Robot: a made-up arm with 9 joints.
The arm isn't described. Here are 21 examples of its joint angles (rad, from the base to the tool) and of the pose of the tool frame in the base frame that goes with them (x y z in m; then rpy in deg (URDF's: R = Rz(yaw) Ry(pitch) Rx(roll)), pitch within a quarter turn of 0, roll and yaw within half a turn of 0).
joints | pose
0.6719 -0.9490 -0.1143 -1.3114 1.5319 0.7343 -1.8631 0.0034 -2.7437 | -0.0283 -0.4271 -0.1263 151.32 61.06 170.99
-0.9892 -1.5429 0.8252 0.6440 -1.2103 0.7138 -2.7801 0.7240 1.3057 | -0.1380 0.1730 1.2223 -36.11 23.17 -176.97
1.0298 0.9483 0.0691 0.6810 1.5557 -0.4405 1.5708 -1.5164 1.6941 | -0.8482 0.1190 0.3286 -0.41 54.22 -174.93
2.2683 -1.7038 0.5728 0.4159 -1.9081 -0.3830 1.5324 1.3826 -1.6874 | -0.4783 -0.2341 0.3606 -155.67 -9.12 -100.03
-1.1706 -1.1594 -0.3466 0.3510 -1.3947 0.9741 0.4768 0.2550 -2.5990 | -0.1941 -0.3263 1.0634 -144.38 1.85 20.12
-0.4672 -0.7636 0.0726 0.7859 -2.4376 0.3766 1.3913 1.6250 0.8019 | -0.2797 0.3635 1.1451 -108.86 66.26 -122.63
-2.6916 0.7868 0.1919 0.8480 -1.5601 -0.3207 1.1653 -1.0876 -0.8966 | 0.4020 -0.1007 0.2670 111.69 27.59 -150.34
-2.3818 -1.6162 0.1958 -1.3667 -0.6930 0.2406 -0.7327 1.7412 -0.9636 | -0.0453 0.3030 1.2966 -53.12 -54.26 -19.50
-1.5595 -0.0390 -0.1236 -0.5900 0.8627 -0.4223 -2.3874 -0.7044 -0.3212 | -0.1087 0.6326 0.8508 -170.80 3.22 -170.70
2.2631 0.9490 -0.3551 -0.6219 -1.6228 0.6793 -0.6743 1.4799 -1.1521 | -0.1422 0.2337 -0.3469 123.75 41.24 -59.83
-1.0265 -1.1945 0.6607 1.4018 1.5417 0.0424 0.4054 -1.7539 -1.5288 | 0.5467 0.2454 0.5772 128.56 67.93 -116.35
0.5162 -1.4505 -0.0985 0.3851 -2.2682 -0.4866 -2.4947 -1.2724 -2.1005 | -0.6658 0.3027 0.2821 -104.84 -38.46 -148.60
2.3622 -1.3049 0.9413 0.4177 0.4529 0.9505 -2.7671 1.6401 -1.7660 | 0.5869 -0.2229 0.4081 -84.04 -26.55 -151.15
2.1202 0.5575 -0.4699 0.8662 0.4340 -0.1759 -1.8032 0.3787 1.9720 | -0.0397 -0.1642 1.0305 -43.66 27.89 88.18
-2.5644 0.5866 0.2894 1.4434 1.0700 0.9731 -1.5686 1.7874 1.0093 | 0.0827 0.3498 1.0995 53.36 -23.90 102.67
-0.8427 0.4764 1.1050 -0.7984 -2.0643 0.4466 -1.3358 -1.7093 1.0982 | -0.5390 -0.7625 0.9418 105.23 9.30 167.29
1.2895 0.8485 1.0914 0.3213 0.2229 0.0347 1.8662 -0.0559 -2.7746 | -0.4994 -0.2112 0.3281 -35.70 -1.90 -176.66
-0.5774 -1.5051 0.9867 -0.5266 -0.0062 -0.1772 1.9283 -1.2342 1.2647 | 0.3896 0.4689 0.4199 7.81 -3.78 77.43
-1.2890 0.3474 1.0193 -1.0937 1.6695 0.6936 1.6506 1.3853 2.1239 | -0.6141 -0.2115 -0.2252 65.76 47.80 26.83
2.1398 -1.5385 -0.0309 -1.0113 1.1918 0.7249 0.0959 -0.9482 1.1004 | 0.5785 -0.4333 0.6774 -84.50 -57.91 -33.72
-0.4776 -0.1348 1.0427 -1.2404 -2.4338 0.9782 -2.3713 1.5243 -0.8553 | -0.8245 -0.8094 0.8066 -98.51 -9.91 106.20
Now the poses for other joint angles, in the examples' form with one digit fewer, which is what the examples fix.
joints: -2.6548 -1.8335 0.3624 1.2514 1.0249 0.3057 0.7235 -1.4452 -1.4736
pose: 0.431 -0.207 0.046 61.7 16.7 120.6
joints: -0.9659 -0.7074 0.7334 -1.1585 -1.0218 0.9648 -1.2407 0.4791 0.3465
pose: -0.911 0.407 0.368 -51.9 -59.4 65.6
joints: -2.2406 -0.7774 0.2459 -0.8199 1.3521 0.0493 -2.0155 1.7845 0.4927
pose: 0.109 0.811 1.028 -1.3 39.5 70.1
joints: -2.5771 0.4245 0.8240 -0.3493 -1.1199 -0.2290 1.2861 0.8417 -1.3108
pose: -0.395 -0.477 0.539 60.3 42.7 -152.8
